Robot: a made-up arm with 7 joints. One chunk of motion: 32 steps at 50 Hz.
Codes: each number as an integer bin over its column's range. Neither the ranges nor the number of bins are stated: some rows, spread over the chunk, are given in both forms.
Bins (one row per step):
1: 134 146 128 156 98 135
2: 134 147 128 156 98 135
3: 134 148 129 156 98 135
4: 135 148 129 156 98 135
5: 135 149 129 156 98 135
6: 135 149 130 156 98 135
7: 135 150 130 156 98 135
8: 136 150 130 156 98 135
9: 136 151 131 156 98 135
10: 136 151 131 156 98 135
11: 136 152 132 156 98 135
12: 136 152 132 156 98 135
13: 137 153 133 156 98 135
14: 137 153 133 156 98 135
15: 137 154 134 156 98 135
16: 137 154 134 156 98 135
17: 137 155 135 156 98 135
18: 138 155 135 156 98 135
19: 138 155 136 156 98 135
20: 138 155 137 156 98 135
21: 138 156 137 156 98 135
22: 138 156 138 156 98 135
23: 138 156 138 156 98 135
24: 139 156 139 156 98 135
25: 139 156 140 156 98 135
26: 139 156 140 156 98 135
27: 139 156 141 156 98 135
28: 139 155 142 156 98 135
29: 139 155 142 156 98 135
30: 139 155 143 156 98 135
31: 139 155 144 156 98 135
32: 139 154 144 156 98 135
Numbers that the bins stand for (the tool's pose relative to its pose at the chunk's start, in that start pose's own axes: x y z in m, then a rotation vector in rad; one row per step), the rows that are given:
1: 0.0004 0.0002 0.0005 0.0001 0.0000 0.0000
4: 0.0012 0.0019 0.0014 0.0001 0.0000 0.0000
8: 0.0020 0.0035 0.0024 0.0001 0.0000 0.0000
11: 0.0020 0.0052 0.0042 0.0001 0.0000 0.0000
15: 0.0028 0.0068 0.0061 0.0001 0.0000 0.0000
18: 0.0036 0.0076 0.0071 0.0001 0.0000 0.0000
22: 0.0036 0.0085 0.0099 0.0001 0.0000 0.0000
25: 0.0045 0.0085 0.0118 0.0001 0.0000 0.0000
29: 0.0045 0.0076 0.0136 0.0001 0.0000 0.0000
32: 0.0045 0.0068 0.0155 0.0001 0.0000 0.0000
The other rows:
2: 0.0004 0.0011 0.0005 0.0001 0.0000 0.0000
3: 0.0004 0.0019 0.0014 0.0001 0.0000 0.0000
5: 0.0012 0.0027 0.0014 0.0001 0.0000 0.0000
6: 0.0012 0.0027 0.0024 0.0001 0.0000 0.0000
7: 0.0012 0.0035 0.0024 0.0001 0.0000 0.0000
9: 0.0020 0.0044 0.0033 0.0001 0.0000 0.0000
10: 0.0020 0.0044 0.0033 0.0001 0.0000 0.0000
12: 0.0020 0.0052 0.0042 0.0001 0.0000 0.0000
13: 0.0028 0.0060 0.0052 0.0001 0.0000 0.0000
14: 0.0028 0.0060 0.0052 0.0001 0.0000 0.0000
16: 0.0028 0.0068 0.0061 0.0001 0.0000 0.0000
17: 0.0028 0.0076 0.0071 0.0001 0.0000 0.0000
19: 0.0036 0.0076 0.0080 0.0001 0.0000 0.0000
20: 0.0036 0.0076 0.0089 0.0001 0.0000 0.0000
21: 0.0036 0.0085 0.0089 0.0001 0.0000 0.0000
23: 0.0036 0.0085 0.0099 0.0001 0.0000 0.0000
24: 0.0045 0.0085 0.0108 0.0001 0.0000 0.0000
26: 0.0045 0.0085 0.0118 0.0001 0.0000 0.0000
27: 0.0045 0.0085 0.0127 0.0001 0.0000 0.0000
28: 0.0045 0.0076 0.0136 0.0001 0.0000 0.0000
30: 0.0045 0.0076 0.0146 0.0001 0.0000 0.0000
31: 0.0045 0.0076 0.0155 0.0001 0.0000 0.0000

